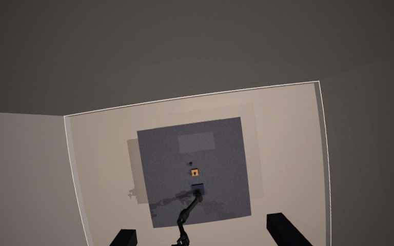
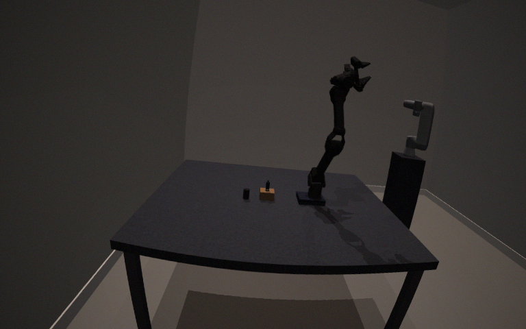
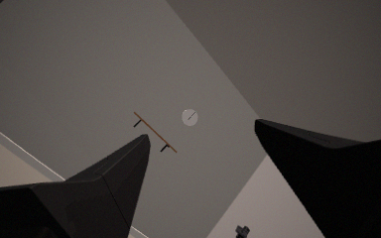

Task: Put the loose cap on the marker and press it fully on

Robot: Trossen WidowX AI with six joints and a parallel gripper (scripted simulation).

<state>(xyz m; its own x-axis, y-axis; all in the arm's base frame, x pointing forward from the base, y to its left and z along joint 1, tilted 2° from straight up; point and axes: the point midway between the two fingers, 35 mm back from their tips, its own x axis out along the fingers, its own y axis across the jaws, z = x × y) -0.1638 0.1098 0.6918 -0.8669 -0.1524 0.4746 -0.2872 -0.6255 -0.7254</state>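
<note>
My gripper tip is 710 mm above the marker cap, 560 mm short of it and 10 mm to the left of it.
</note>
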